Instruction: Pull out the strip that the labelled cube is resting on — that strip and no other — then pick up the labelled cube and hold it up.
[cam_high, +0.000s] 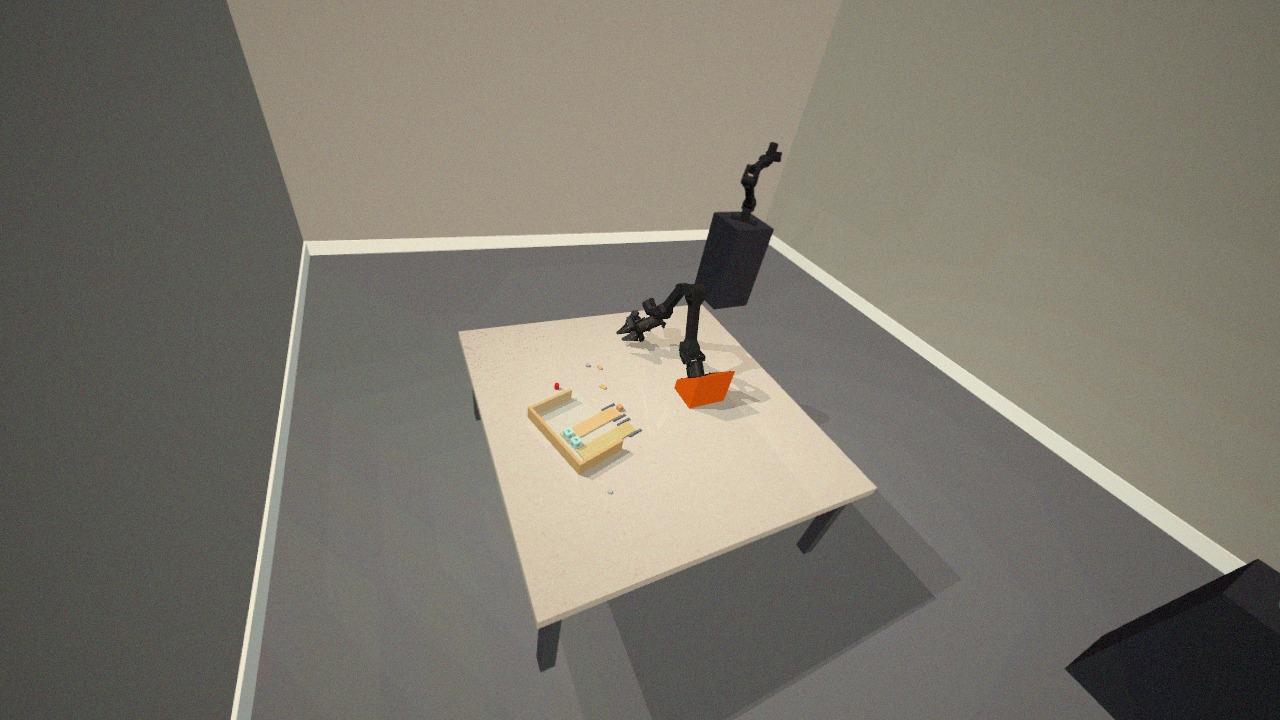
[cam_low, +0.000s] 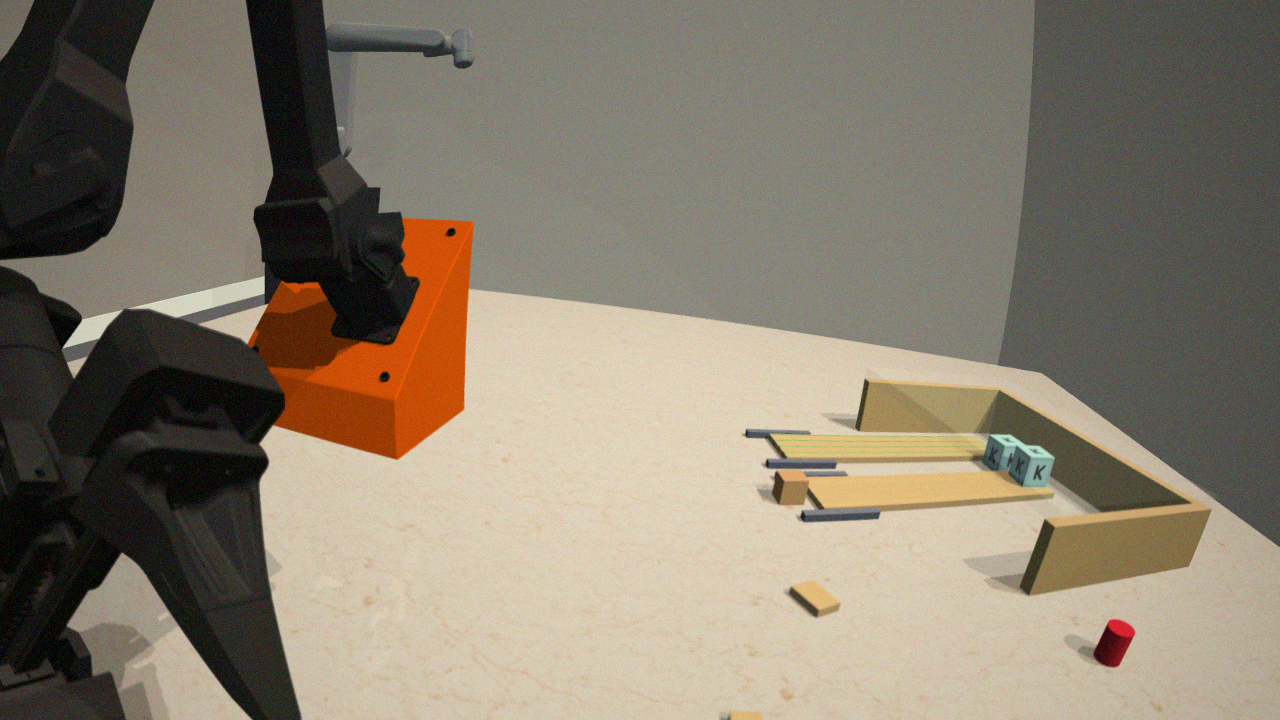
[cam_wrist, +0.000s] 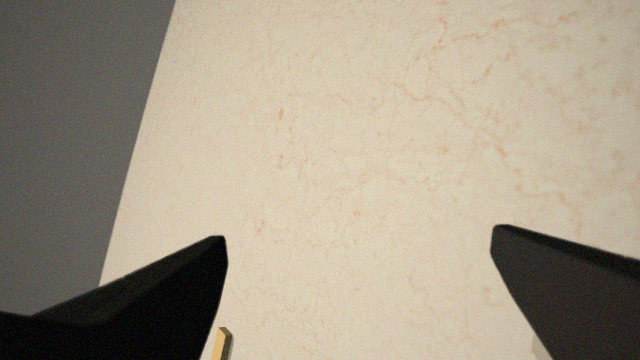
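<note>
My gripper tip is 390 mm to the right of the small tan block, 160 mm short of it and 40 mm above it. Round my gripper tip: grey disc (740 mm to the left, 350 mm ahead, 50 mm below); red cylinder (360 mm ahead, 210 mm to the left, 40 mm below); plain wooden strip (440 mm to the left, 300 mm ahead, 50 mm below).
</note>
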